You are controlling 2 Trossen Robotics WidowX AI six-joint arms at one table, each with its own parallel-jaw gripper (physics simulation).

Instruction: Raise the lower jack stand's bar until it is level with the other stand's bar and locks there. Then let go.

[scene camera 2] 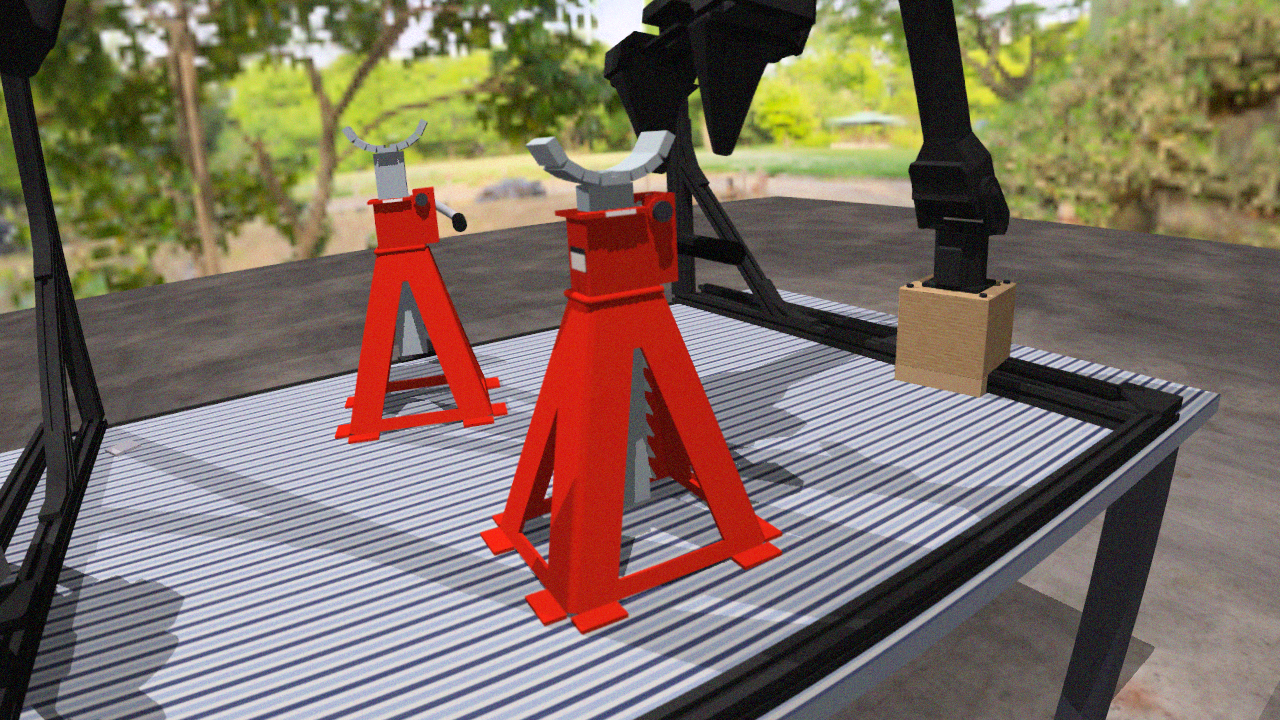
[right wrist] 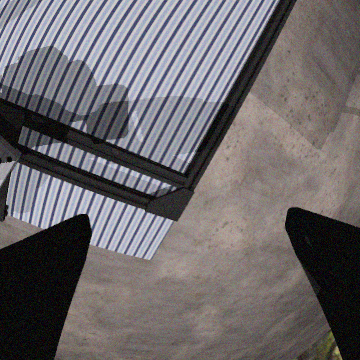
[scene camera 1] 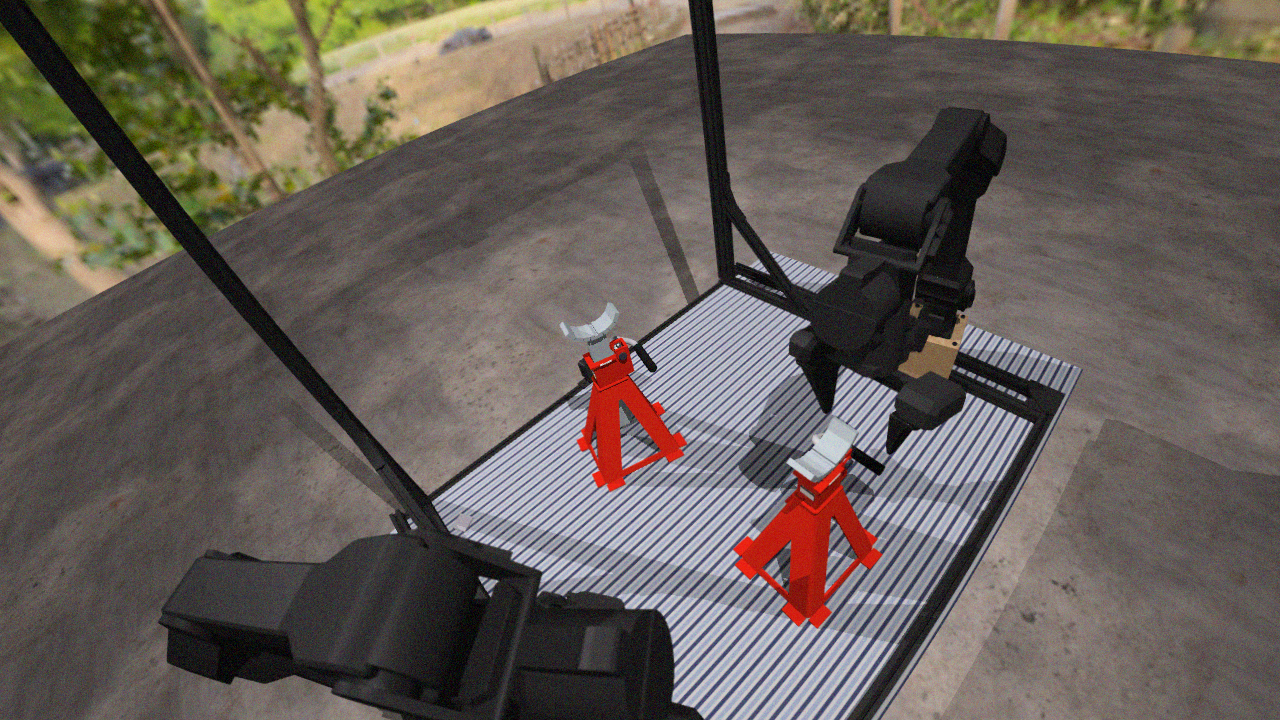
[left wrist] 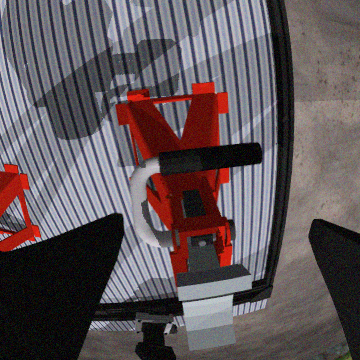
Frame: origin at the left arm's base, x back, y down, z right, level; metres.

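Seen in the pictures: left gripper, fingertip midpoint: (scene camera 2: 687,165) (scene camera 1: 857,431) (left wrist: 222,227); right gripper, fingertip midpoint: (right wrist: 190,222); left arm's base at its link origin: (scene camera 2: 959,284) (scene camera 1: 935,324); right arm's base at its link origin: (left wrist: 152,327).
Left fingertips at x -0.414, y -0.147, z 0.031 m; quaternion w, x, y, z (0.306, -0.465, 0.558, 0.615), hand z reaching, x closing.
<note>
Offsets run from my left fingertips to a thing's top centre. "spot": to the spot under its first point. Level surfaces: height alone.
The lower jack stand (scene camera 1: 808,555) (scene camera 2: 590,402) (left wrist: 149,120) is red and upright. In scene camera 2 its grey bar @(spot: dx -0.057, dy +0.015, dz +0.015 m) (scene camera 2: 606,197) shows a short stretch below the curved saddle @(spot: dx -0.046, dy +0.000, dz +0.020 m) (scene camera 1: 825,454) (left wrist: 209,312). Its black-gripped handle @(spot: dx +0.000, dy +0.047, dz -0.021 m) (scene camera 1: 868,461) (scene camera 2: 713,249) (left wrist: 215,158) sticks out sideways. The other stand (scene camera 1: 609,438) (scene camera 2: 374,358) shows a longer stretch of bar @(spot: dx -0.014, dy -0.001, dz +0.379 m) (scene camera 2: 391,175). My left gripper (scene camera 1: 859,428) (scene camera 2: 691,159) (left wrist: 222,227) is open and empty, beyond the lower stand's saddle in scene camera 1. My right gripper (right wrist: 190,222) is open and empty, far from both stands.
Both stands stand on a striped table top @(dy +0.252 m) (scene camera 1: 698,555) (scene camera 2: 295,573) with a black frame (scene camera 2: 895,608) (right wrist: 230,120) around it. A tan block (scene camera 1: 935,356) (scene camera 2: 939,335) sits at an arm's base. My right arm (scene camera 1: 384,617) fills the lower left of scene camera 1.
</note>
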